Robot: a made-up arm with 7 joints.
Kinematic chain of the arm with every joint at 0, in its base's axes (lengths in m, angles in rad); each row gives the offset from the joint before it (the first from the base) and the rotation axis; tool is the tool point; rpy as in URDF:
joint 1: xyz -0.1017 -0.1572 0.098 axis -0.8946 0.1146 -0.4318
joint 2: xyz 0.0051 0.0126 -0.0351 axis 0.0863 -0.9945 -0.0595
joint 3: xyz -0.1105 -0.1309 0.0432 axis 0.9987 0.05 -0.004
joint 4: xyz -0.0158 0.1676 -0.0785 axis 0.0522 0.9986 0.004
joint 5: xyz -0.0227 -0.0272 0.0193 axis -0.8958 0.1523 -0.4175
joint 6: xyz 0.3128 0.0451 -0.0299 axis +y
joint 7: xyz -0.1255 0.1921 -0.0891 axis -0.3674 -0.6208 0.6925
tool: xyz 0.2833 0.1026 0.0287 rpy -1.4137 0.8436 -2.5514
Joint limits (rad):
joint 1: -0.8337..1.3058
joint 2: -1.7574..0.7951
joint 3: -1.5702..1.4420
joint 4: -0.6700..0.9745
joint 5: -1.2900..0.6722
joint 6: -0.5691..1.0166
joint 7: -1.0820..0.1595
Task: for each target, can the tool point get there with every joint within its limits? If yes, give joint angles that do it. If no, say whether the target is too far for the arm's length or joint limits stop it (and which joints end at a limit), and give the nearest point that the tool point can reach.
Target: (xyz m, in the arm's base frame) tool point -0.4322 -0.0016 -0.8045
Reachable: no: joint limits stop it (at a limit: joint 1, joint 4, joint 7) | nearest point -0.3189 -0.0613 -0.5724 | short by 0.265 m
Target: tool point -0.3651 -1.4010 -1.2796
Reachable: no: too far | nearest point -0.1627 -0.6899 -0.4606 | short by 1.103 m
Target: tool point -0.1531 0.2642 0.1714
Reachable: yes | joints -0.3786 -0.1294 0.2205 0.3962 -0.7209 0.7686 -0.8654
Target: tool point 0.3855 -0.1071 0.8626
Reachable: no: joint limits stop it (at a limit: joint 3, joint 4, joint 5, joint 7) | nearest point 0.3059 -0.1174 0.7276 | short by 0.157 m
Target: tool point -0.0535 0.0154 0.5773
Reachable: yes | joints -0.3690 0.4750 0.6751 -0.1545 -0.2512 0.2618 -0.0741
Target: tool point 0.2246 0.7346 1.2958
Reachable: no: too far | nearest point 0.0371 0.2374 0.7064 | short by 0.794 m
